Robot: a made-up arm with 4 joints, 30 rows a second.
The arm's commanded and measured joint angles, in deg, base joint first. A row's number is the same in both.
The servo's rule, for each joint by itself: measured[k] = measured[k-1] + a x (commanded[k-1-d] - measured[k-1]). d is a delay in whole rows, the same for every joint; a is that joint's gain. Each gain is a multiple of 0.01, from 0.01 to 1. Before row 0 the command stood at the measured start. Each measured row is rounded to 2 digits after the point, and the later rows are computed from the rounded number. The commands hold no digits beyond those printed.
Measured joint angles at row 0:
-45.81, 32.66, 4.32, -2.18
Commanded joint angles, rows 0 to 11:
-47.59, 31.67, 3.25, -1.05
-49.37, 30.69, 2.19, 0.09
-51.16, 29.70, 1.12, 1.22
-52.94, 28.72, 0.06, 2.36
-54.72, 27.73, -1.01, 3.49
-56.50, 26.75, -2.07, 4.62
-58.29, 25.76, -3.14, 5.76
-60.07, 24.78, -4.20, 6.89
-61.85, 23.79, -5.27, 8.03
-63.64, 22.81, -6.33, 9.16
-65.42, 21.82, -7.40, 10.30
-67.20, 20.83, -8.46, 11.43
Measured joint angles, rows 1 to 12:
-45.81, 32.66, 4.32, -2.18
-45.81, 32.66, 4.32, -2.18
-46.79, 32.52, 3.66, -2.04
-48.21, 32.26, 2.75, -1.78
-49.83, 31.90, 1.74, -1.42
-51.54, 31.45, 0.70, -0.97
-53.29, 30.93, -0.36, -0.43
-55.06, 30.34, -1.42, 0.18
-56.84, 29.70, -2.49, 0.85
-58.62, 29.01, -3.55, 1.57
-60.40, 28.28, -4.62, 2.35
-62.18, 27.51, -5.68, 3.17
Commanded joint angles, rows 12 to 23:
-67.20, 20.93, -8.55, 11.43
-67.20, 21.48, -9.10, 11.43
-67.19, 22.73, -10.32, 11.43
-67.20, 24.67, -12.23, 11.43
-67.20, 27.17, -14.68, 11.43
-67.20, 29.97, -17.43, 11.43
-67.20, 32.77, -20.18, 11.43
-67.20, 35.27, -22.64, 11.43
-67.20, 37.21, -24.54, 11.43
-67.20, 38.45, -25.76, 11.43
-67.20, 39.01, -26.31, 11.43
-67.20, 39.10, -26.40, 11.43
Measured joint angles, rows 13 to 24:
-63.96, 26.71, -6.75, 4.03
-65.74, 25.89, -7.81, 4.92
-66.54, 25.20, -8.27, 5.70
-66.90, 24.68, -8.78, 6.39
-67.06, 24.41, -9.73, 6.99
-67.14, 24.45, -11.28, 7.52
-67.17, 24.83, -13.39, 7.99
-67.19, 25.55, -15.89, 8.40
-67.20, 26.56, -18.55, 8.76
-67.20, 27.78, -21.09, 9.08
-67.20, 29.10, -23.23, 9.36
-67.20, 30.41, -24.80, 9.61

